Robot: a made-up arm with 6 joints.
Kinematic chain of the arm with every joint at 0, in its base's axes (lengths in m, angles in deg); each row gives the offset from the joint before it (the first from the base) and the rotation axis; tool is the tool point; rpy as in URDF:
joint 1: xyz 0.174 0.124 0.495 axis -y
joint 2: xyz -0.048 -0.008 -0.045 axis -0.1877 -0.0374 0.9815
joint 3: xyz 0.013 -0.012 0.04 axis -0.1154 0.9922 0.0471
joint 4: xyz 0 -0.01 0.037 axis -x
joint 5: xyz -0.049 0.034 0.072 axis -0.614 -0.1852 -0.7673
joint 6: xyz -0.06 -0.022 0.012 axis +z
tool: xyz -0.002 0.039 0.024 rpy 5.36 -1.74 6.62
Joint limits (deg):
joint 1: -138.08..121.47
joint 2: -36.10..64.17
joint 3: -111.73..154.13
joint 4: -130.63..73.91
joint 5: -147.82..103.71
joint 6: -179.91..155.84
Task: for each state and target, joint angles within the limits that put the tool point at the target. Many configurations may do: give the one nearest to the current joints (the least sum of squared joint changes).
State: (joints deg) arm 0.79 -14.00 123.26 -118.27 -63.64 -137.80
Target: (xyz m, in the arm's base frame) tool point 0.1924 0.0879 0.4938
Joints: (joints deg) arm -1.20 32.56 125.52 -100.56 -88.11 -134.19
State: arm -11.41 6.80 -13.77 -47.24 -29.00 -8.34
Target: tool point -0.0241 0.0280 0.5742
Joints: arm -10.36 -1.84 -30.02 -52.04 -12.31 17.23
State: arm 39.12 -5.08 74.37 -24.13 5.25 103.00
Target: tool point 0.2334 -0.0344 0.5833
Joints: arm 21.44 -29.71 113.45 -26.62 -14.50 111.28
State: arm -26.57 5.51 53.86 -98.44 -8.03 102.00
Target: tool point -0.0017 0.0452 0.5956
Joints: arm -13.48 -24.05 34.09 -113.05 -10.45 103.33
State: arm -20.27 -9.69 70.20 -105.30 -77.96 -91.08
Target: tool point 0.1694 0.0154 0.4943
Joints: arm -17.33 -19.11 103.64 -83.70 -93.69 -96.00
